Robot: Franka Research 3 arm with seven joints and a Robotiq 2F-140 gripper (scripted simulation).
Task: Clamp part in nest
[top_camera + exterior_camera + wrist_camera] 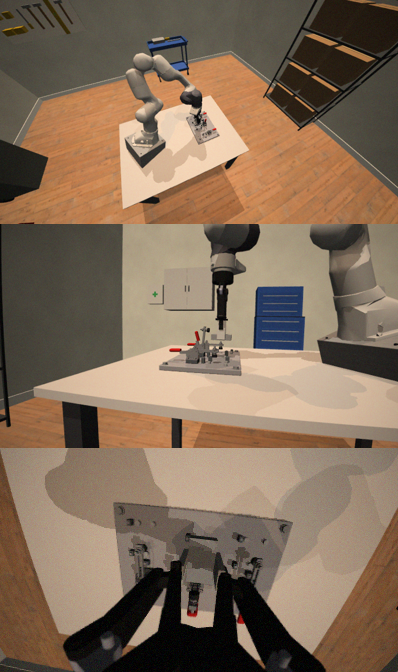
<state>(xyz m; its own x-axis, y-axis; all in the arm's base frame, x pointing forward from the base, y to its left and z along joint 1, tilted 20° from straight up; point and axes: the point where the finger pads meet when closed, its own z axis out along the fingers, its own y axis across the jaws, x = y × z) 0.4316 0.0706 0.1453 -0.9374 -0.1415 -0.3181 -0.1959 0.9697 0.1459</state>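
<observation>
Right now the grey block part is 3 cm below my hand. Also, from my hand: grey fixture plate 11 cm below, 5 cm ahead, 1 cm to the left.
</observation>
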